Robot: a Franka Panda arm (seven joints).
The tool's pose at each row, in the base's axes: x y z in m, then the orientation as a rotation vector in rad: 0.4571 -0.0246 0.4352 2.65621 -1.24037 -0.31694; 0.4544 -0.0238 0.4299 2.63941 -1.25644 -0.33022; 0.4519 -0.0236 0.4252 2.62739 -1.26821 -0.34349; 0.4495 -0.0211 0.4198 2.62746 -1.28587 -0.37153; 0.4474 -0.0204 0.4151 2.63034 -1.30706 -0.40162; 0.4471 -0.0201 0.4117 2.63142 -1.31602 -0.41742; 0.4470 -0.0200 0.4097 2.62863 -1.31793 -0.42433; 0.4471 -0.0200 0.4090 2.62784 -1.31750 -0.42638; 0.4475 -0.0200 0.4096 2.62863 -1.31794 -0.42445; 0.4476 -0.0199 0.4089 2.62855 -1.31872 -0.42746; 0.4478 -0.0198 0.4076 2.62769 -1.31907 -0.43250; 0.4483 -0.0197 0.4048 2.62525 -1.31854 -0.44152
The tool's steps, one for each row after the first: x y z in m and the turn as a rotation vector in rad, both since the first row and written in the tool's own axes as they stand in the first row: -0.0017 0.0001 0.0057 -0.00945 -0.00763 0.01433; -0.0029 0.0005 0.0109 -0.01668 -0.01569 0.02446; -0.0057 -0.0007 0.0165 -0.01393 -0.03813 0.03211; -0.0071 -0.0008 0.0216 -0.00732 -0.06347 0.04039; -0.0071 -0.0017 0.0249 -0.00502 -0.07615 0.04366; -0.0070 -0.0022 0.0268 -0.00755 -0.08040 0.04522; -0.0069 -0.0025 0.0275 -0.00872 -0.08144 0.04512; -0.0067 -0.0026 0.0268 -0.00757 -0.08048 0.04522; -0.0067 -0.0029 0.0274 -0.00776 -0.08261 0.04543; -0.0065 -0.0035 0.0286 -0.00910 -0.08577 0.04555; -0.0059 -0.0046 0.0311 -0.01274 -0.09095 0.04545
